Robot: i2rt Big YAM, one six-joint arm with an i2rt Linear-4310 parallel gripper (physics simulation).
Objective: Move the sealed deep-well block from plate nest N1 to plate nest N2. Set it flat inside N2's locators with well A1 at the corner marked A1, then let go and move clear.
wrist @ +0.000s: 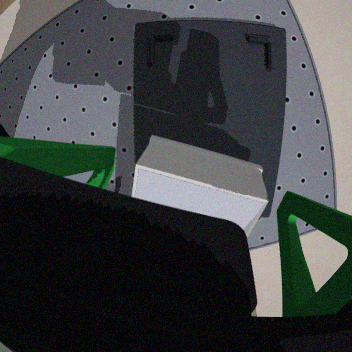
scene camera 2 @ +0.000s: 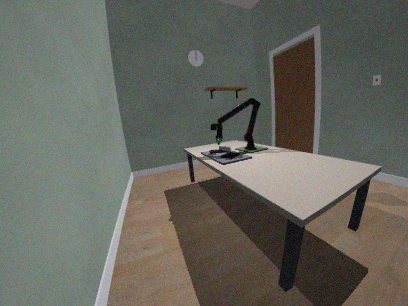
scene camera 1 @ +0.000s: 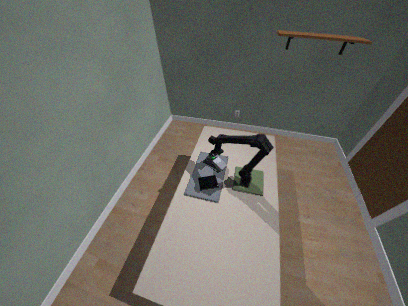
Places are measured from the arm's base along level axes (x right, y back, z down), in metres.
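Where they show: gripper, fingertip midpoint: [wrist: 201, 180] [scene camera 2: 218, 144] [scene camera 1: 215, 157]; arm's base at its link origin: [scene camera 2: 250, 148] [scene camera 1: 245, 180].
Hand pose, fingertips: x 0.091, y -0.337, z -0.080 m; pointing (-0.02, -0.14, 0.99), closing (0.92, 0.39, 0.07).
Note:
Each offset is from my fingertips to the centre of the thing. Level surfaces: height alone.
The sealed deep-well block {dz +0.045, dx -0.024, dy +0.058 m} [scene camera 1: 219, 162] [scene camera 2: 225, 148] [wrist: 200, 172], a pale box with grey sides, stands over the lower part of a dark nest plate {dz +0.070, dx +0.007, dy -0.024 m} [wrist: 255, 105] with black corner locators. It looks turned slightly against that plate in the wrist view. Another black nest plate {dz +0.070, dx -0.241, dy +0.029 m} [scene camera 1: 208, 183] [scene camera 2: 230, 155] lies on the nearer half of the same board. Nest labels and the A1 mark are too small to read. My gripper [scene camera 1: 213, 157] [scene camera 2: 219, 142] [wrist: 201, 180] is open and empty, its green fingers above the block, one to either side in the wrist view. The dark gripper body hides the block's lower edge there.
The grey perforated board [scene camera 1: 192, 189] [scene camera 2: 220, 159] [wrist: 305, 120] carries the nests. The arm stands on a green base plate [scene camera 1: 256, 188] beside it on the cream table {dz +0.092 m} [scene camera 1: 210, 250] [scene camera 2: 300, 180]. A wall shelf [scene camera 1: 325, 37] [scene camera 2: 226, 89] hangs beyond.

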